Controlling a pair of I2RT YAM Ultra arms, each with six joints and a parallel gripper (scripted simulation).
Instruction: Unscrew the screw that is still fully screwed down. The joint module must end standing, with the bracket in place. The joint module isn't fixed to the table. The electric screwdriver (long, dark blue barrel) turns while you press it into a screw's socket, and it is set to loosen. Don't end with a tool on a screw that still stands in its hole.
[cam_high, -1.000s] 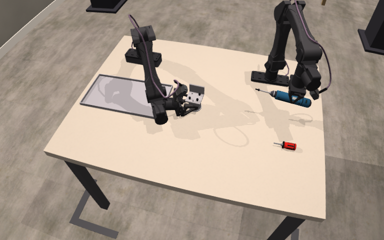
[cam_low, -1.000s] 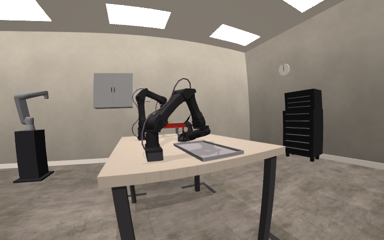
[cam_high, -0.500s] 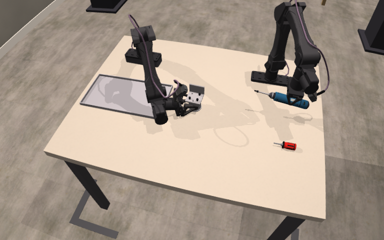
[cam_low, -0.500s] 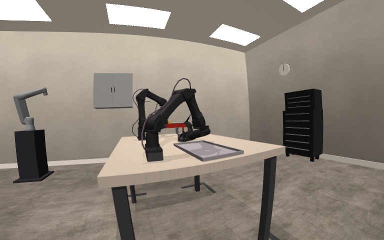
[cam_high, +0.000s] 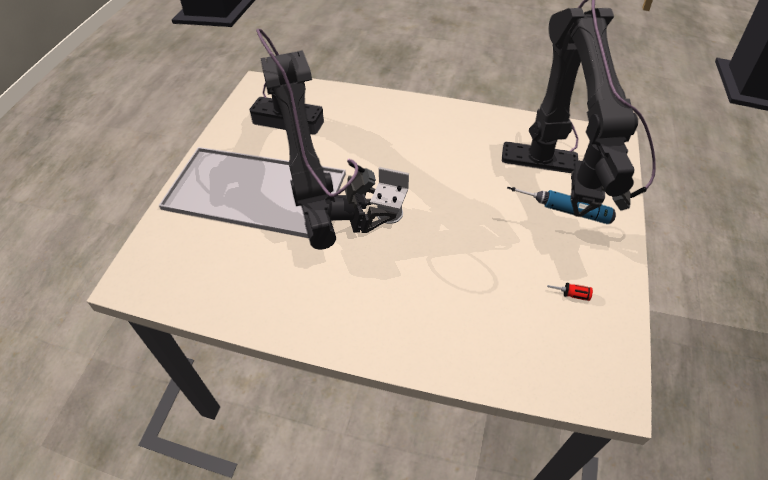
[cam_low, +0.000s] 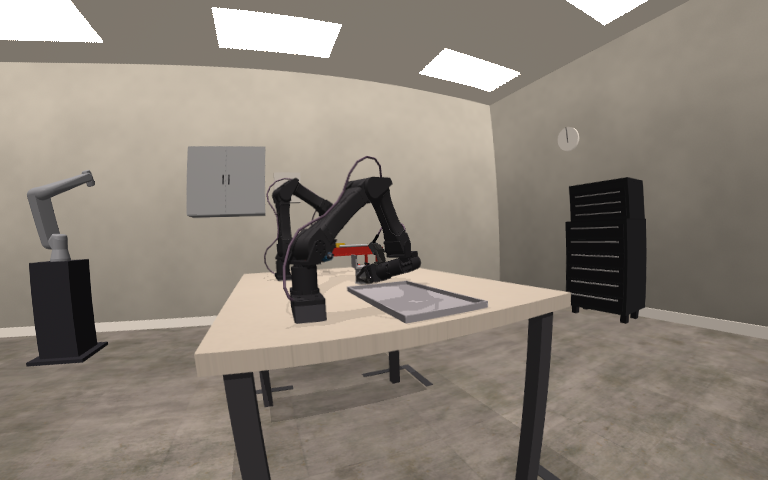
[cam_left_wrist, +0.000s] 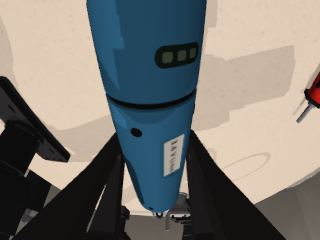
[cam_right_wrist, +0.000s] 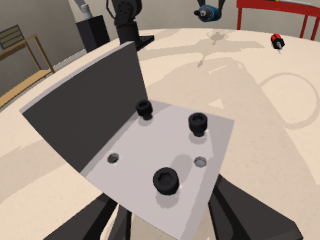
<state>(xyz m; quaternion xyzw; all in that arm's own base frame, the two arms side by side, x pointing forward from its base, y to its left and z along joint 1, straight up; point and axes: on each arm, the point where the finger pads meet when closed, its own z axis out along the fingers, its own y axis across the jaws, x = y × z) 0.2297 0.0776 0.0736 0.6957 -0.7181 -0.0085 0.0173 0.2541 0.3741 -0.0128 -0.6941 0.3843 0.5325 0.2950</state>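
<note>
My right hand is 50 mm below the grey L-shaped bracket. From my right hand the other things lie so: shallow grey tray: 350 mm to the right, 20 mm below; then small red-handled screwdriver: 430 mm to the left, 140 mm ahead, 10 mm below.
</note>
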